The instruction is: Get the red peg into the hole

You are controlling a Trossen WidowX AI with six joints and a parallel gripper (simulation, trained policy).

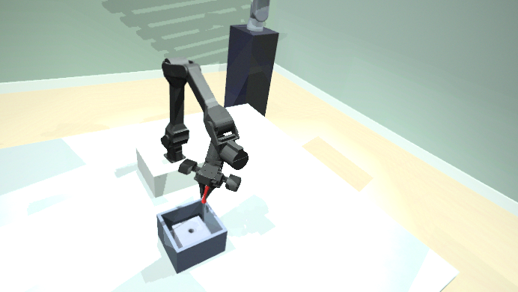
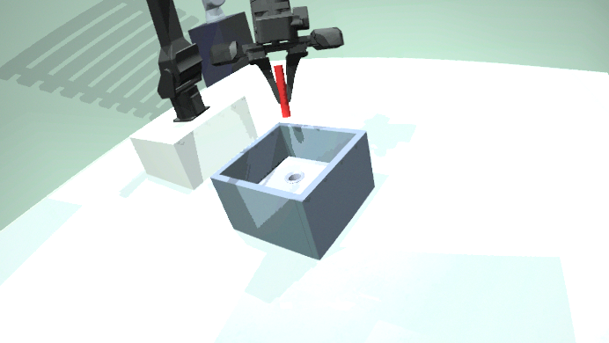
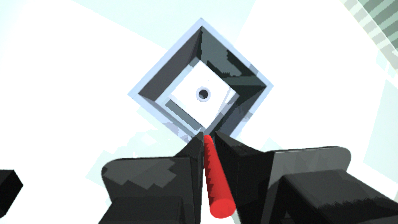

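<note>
Now: gripper tip 1 cm past the red peg, 2 cm to the right of it and 1 cm below it. Round my gripper tip: grey box: 2 cm ahead, 6 cm to the right, 12 cm below.
</note>
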